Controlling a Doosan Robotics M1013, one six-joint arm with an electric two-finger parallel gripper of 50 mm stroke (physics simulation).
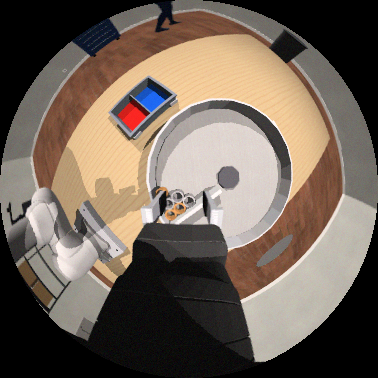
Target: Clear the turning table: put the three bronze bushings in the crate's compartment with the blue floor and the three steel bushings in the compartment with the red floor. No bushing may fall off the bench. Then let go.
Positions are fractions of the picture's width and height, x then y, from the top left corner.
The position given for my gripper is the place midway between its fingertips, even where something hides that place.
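Note:
Visible: a crate (0.39,0.27), a turning table (0.61,0.40) and my gripper (0.49,0.52).

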